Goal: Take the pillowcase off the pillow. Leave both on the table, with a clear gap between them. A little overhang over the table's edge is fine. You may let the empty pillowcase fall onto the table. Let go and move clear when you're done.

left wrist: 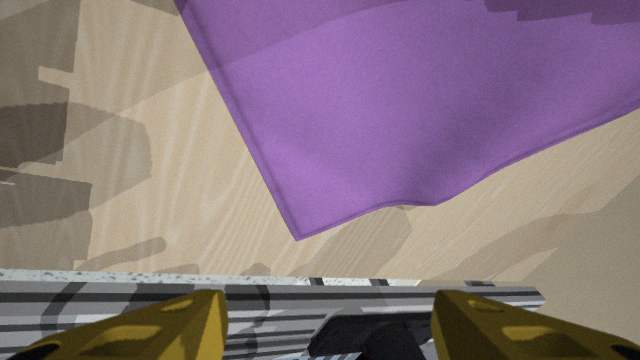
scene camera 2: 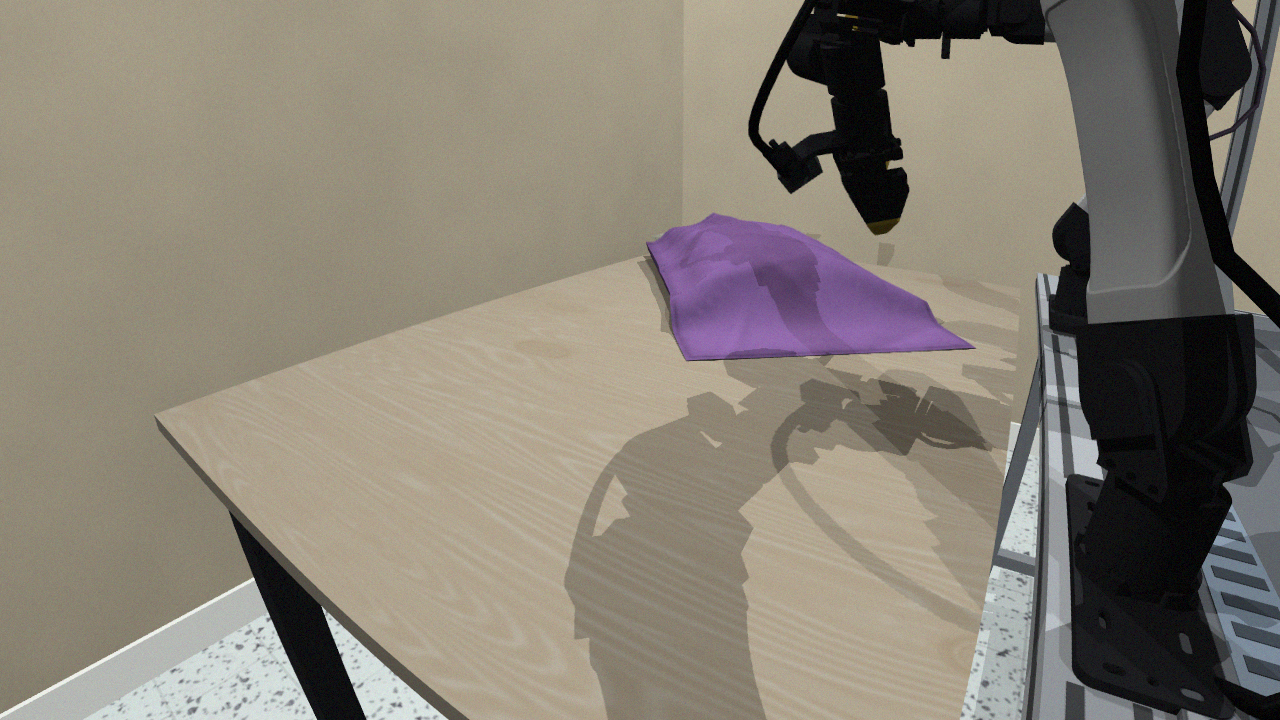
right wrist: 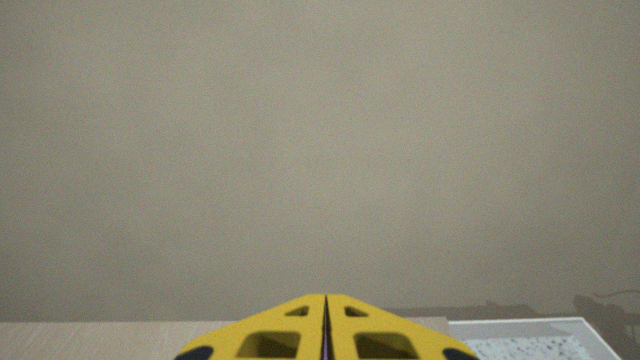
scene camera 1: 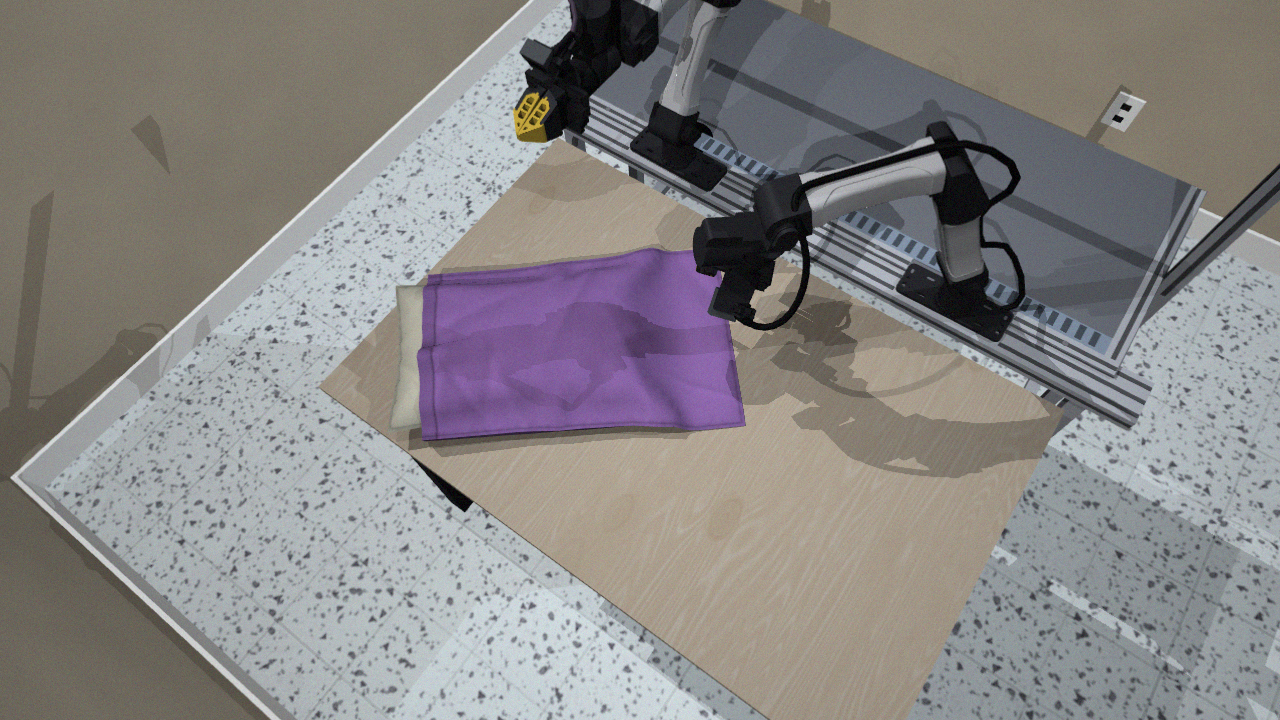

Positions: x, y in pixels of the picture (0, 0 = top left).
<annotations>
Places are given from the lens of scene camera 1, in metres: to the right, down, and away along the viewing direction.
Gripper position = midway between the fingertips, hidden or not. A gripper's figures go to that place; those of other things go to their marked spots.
my left gripper (scene camera 1: 723, 274): 0.14, -0.14, 1.31
my right gripper (scene camera 1: 518, 137): -0.17, -0.31, 1.10
purple pillowcase (scene camera 1: 626, 340): -0.02, -0.03, 1.36
cream pillow (scene camera 1: 404, 415): -0.40, 0.09, 1.33
</annotations>
